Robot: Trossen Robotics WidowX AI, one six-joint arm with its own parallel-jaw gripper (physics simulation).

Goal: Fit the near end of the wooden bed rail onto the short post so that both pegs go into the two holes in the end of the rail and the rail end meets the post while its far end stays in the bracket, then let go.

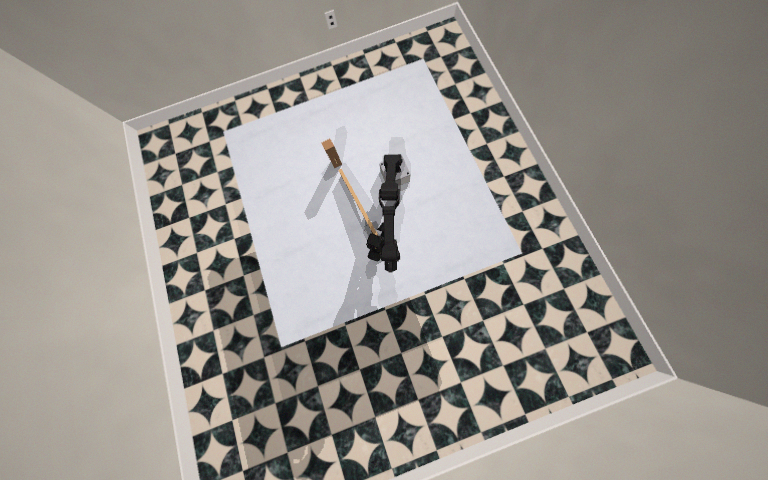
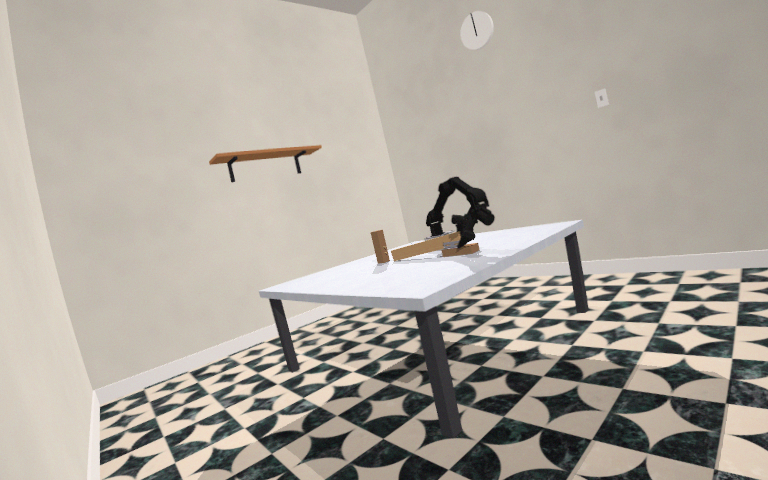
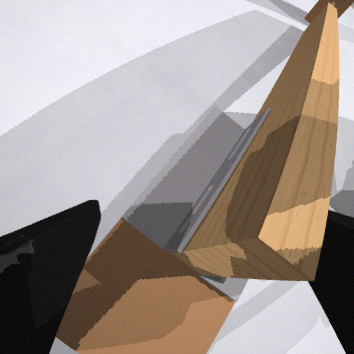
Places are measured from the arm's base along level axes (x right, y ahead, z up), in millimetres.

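Where they show: gripper, fingertip midpoint: [image 2: 456,244] [image 3: 187,206]; arm's base, link origin: [image 1: 393,167] [image 2: 437,234].
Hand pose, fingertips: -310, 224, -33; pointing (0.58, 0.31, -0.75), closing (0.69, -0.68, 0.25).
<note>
Each offset is from my fingertips to the top centre of the thing, as dx, dy, dz. Level surfaces: height alone.
The wooden bed rail [image 1: 358,202] [image 2: 425,246] [image 3: 302,168] lies aslant on the white table {dz -47} [image 1: 287,248] [image 2: 411,286]. One end reaches the short brown post [image 1: 331,152] [image 2: 379,246] [image 3: 317,10]; I cannot tell whether they touch, and the pegs are hidden. The other end sits by the grey metal bracket {+28, -12, +18} [image 3: 211,197] over a flat brown wooden base {-2, -16, -12} [image 2: 462,250] [image 3: 147,298]. My gripper [image 1: 375,248] [image 2: 469,238] [image 3: 187,206] is open. Its black fingers stand wide on either side of the rail's bracket end without clamping it.
The arm's base [image 1: 393,167] stands on the table just right of the rail. A wall shelf [image 2: 263,153] and a clock [image 2: 476,30] hang on the walls, far from the table. The floor around is tiled.
</note>
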